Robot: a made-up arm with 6 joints. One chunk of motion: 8 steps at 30 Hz.
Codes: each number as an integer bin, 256 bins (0 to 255) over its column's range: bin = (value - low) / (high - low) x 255, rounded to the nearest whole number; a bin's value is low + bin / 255 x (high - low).
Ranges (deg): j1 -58..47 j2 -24..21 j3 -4..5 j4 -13..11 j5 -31..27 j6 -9..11
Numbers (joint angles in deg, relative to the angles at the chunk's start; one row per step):
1: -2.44 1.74 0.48 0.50 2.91 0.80
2: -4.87 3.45 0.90 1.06 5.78 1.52
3: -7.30 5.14 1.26 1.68 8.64 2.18
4: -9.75 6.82 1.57 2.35 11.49 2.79
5: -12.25 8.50 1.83 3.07 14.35 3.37
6: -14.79 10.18 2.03 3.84 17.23 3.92
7: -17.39 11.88 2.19 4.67 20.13 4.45
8: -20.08 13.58 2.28 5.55 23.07 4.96
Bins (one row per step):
1: 135 146 127 143 149 125
2: 129 156 139 149 162 134
3: 123 165 149 156 174 143
4: 117 175 158 163 187 150
5: 111 184 165 171 199 158
6: 105 194 171 179 212 165
7: 99 203 175 188 225 171
8: 92 213 178 197 238 178

